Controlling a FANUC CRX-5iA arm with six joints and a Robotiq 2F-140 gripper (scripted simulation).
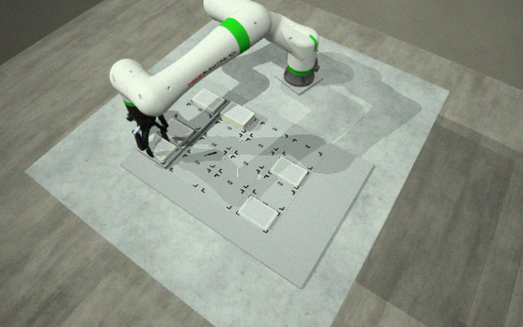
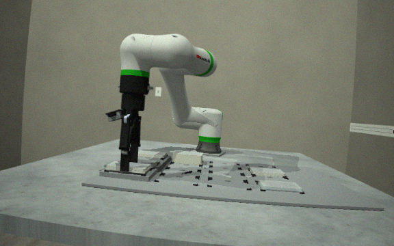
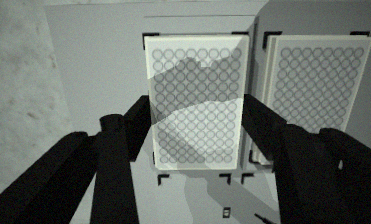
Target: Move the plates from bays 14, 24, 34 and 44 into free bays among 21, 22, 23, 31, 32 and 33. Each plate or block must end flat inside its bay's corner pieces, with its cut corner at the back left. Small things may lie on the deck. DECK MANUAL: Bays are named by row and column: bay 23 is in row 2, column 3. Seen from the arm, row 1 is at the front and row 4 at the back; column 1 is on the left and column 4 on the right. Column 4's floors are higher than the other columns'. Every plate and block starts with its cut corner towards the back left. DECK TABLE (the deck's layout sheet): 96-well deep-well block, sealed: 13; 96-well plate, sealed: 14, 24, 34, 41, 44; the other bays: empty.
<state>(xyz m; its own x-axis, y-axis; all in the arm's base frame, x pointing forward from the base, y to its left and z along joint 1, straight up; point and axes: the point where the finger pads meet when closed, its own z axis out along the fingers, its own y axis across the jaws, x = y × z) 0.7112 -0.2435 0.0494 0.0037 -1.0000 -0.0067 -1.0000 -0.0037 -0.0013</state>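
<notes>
The thin black stick lies 11 cm behind my hand, 18 cm to the left of it and 5 cm below it. From my hand the other things lie so: sealed deep-well block: 32 cm behind, 16 cm to the left, 3 cm below; plate: 49 cm to the left, 4 cm below; white tip: 10 cm behind, 33 cm to the left, 5 cm below.
</notes>
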